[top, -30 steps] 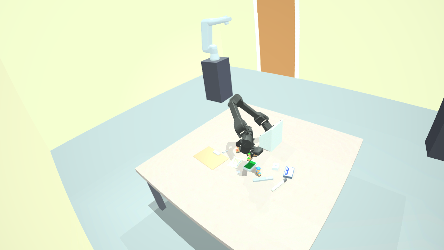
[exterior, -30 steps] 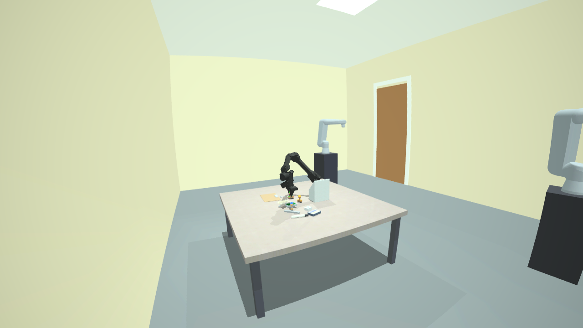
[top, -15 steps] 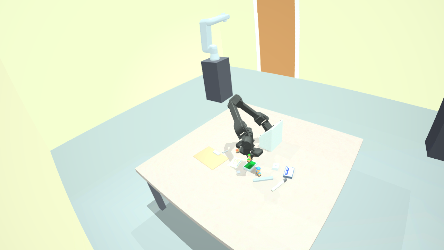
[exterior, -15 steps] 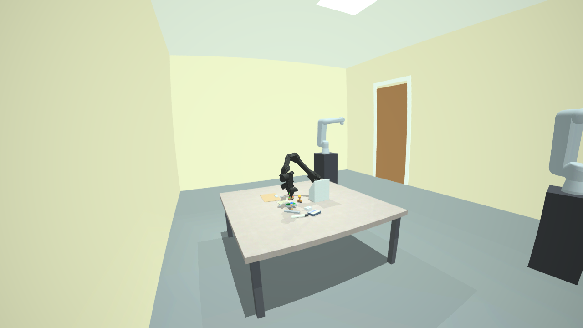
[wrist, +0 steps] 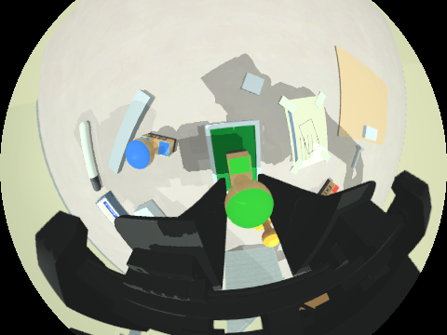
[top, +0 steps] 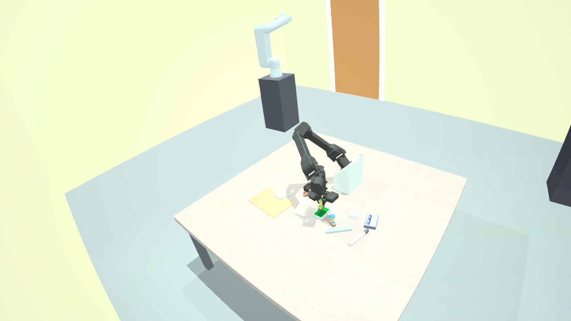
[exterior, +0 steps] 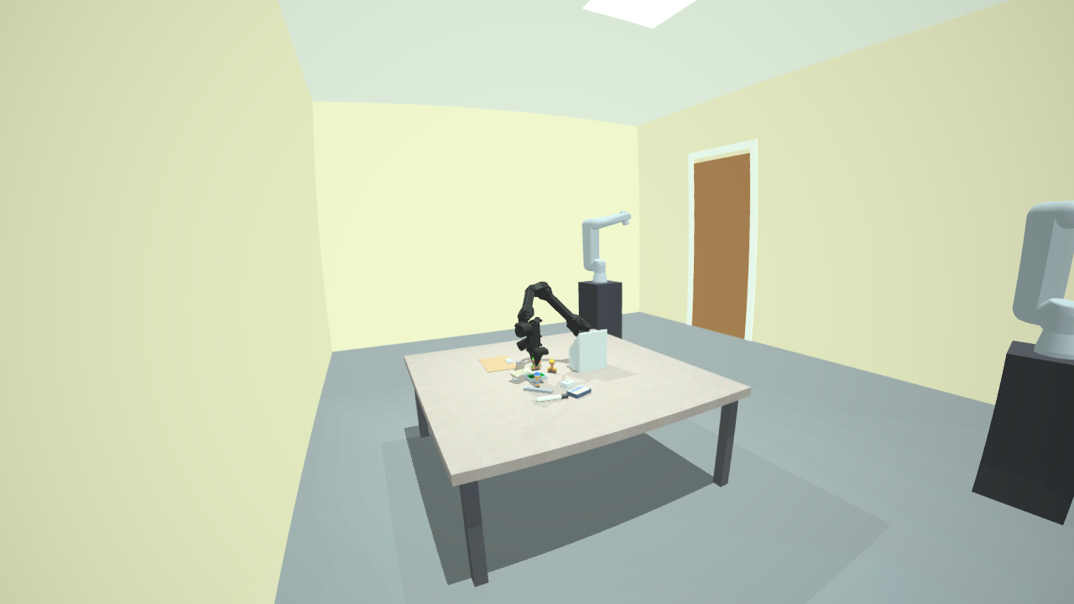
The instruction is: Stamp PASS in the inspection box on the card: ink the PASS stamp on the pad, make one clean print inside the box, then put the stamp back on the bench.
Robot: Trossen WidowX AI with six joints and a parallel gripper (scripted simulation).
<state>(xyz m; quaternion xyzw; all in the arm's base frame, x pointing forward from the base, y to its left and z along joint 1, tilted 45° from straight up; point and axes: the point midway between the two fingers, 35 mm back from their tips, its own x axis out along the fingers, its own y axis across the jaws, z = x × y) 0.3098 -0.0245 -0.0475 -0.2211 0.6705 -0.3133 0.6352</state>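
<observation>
My gripper tip is 60 mm above the green ink pad. Round my gripper tip: orange-knobbed stamp: 110 mm behind, 30 mm to the right, 50 mm below; green-knobbed stamp: right at my gripper tip; blue-knobbed stamp: 40 mm ahead, 90 mm to the left, 50 mm below.
</observation>
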